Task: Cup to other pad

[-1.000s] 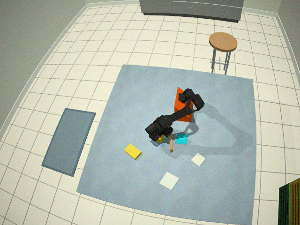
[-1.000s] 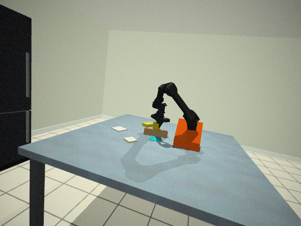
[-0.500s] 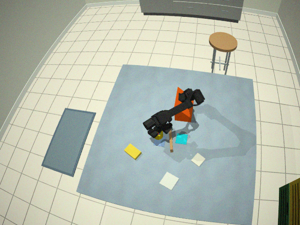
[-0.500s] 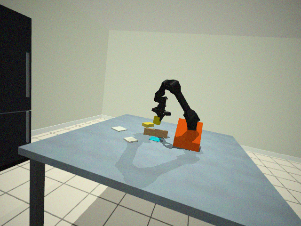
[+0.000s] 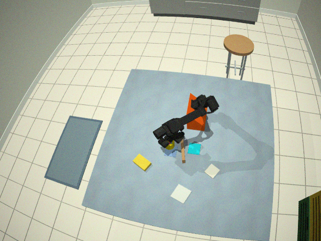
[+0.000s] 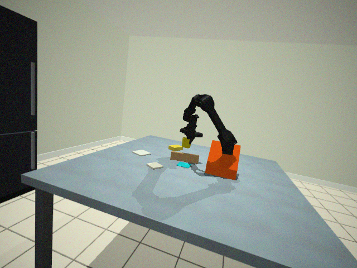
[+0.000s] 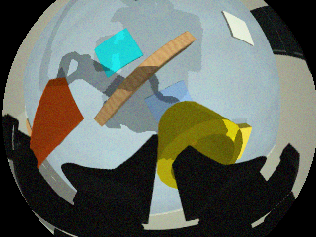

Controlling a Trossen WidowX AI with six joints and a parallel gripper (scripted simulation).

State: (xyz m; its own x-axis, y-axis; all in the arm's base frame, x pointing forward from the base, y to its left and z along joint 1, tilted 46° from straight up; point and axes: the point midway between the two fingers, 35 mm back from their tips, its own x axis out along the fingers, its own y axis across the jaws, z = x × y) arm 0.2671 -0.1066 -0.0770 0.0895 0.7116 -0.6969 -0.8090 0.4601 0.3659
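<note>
My gripper tip is now 150 mm to the right of the cyan pad and 130 mm above it. The rest, counted from my gripper tip: light blue pad 130 mm below, 20 mm to the right, 20 mm ahead; yellow cup 20 mm to the right, 20 mm ahead; wooden bar 100 mm below, 70 mm to the left, 10 mm ahead.
</note>
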